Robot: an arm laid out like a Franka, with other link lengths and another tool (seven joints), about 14 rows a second.
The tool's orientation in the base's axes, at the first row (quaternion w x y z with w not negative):
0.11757 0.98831 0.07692 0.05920
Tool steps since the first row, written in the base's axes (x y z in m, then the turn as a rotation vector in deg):
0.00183 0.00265 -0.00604 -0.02 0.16 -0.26
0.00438 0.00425 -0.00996 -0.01 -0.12 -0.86
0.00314 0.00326 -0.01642 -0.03 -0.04 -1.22
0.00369 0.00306 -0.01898 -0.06 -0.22 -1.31
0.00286 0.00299 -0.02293 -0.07 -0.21 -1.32
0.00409 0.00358 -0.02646 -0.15 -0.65 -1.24
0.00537 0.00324 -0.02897 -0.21 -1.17 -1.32
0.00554 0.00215 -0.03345 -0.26 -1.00 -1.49
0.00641 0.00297 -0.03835 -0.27 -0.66 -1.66
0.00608 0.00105 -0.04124 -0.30 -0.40 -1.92
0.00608 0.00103 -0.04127 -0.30 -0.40 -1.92
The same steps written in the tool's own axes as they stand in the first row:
0.00164 -0.00375 0.00549 -0.02 -0.22 0.21
0.00402 -0.00588 0.00926 -0.11 -0.09 0.86
0.00200 -0.00666 0.01555 -0.16 -0.26 1.18
0.00225 -0.00701 0.01814 -0.22 -0.11 1.31
0.00103 -0.00801 0.02185 -0.23 -0.13 1.31
0.00199 -0.00926 0.02530 -0.38 0.30 1.32
0.00294 -0.00937 0.02797 -0.53 0.78 1.51
0.00248 -0.00938 0.03256 -0.57 0.56 1.63
0.00299 -0.01123 0.03722 -0.54 0.20 1.71
0.00206 -0.01013 0.04040 -0.55 -0.12 1.90
0.00205 -0.01012 0.04043 -0.55 -0.12 1.90

